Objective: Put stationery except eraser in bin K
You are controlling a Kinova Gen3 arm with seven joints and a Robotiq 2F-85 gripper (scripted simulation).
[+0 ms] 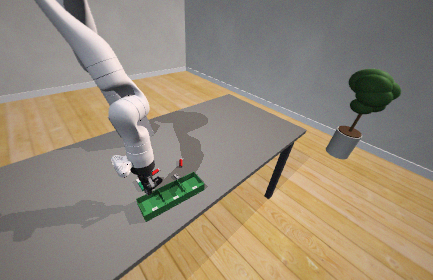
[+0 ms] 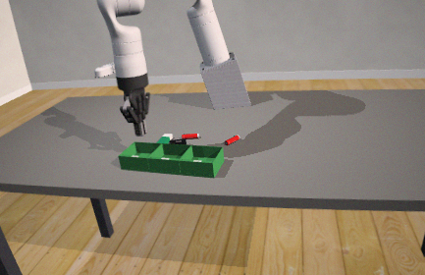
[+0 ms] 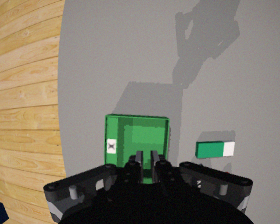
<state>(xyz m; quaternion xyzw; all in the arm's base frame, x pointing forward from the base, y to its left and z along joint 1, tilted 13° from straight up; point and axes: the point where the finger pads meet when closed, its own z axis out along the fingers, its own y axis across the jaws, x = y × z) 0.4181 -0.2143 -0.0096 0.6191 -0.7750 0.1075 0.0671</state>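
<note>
Now: hand 7 cm to the right of the green bin, 7 cm above it and 4 cm short of it. From my hand the other things lie so: grey-white item (16 cm to the left, 8 cm below, 3 cm behind); green-and-white eraser (11 cm behind, 9 cm below, 4 cm to the left); black item (8 cm below, 7 cm to the left, 7 cm behind).
</note>
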